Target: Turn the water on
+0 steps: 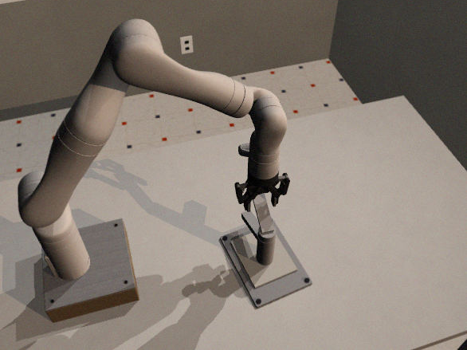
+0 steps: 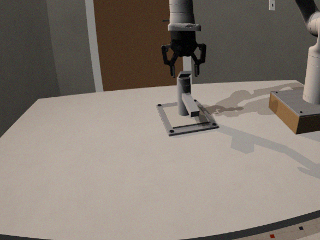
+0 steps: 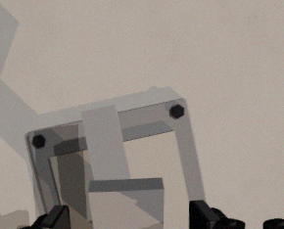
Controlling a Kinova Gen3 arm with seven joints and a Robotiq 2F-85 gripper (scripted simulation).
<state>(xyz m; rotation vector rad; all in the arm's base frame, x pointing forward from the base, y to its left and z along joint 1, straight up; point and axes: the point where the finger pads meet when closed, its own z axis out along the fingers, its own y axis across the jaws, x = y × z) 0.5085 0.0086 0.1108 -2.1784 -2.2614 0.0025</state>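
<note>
The flat lever lies 20 mm to the right of my hand and 10 mm below it. From my hand the other things lie so: grey tap 70 mm below, 40 mm to the right; plate frame 170 mm below, 60 mm to the right.
</note>
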